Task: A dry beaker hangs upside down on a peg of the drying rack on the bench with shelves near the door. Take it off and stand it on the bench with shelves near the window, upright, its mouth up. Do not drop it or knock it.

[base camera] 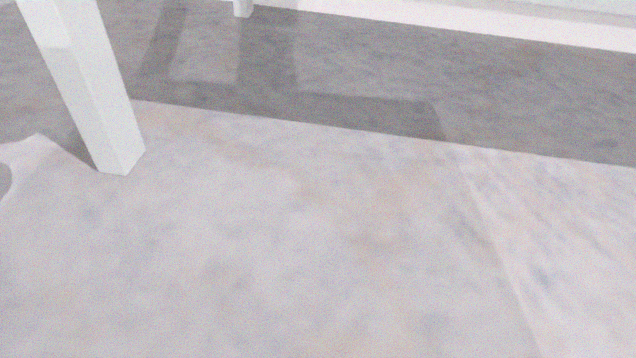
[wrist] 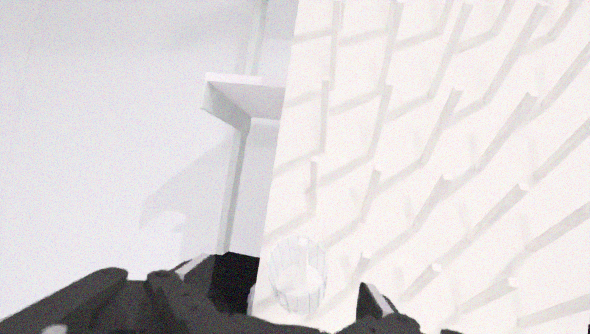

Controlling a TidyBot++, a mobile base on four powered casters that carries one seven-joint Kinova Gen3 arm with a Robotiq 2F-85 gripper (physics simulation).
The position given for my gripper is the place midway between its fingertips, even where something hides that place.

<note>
In view: my gripper (wrist: 284, 285) and a white drying rack board (wrist: 546, 278).
</note>
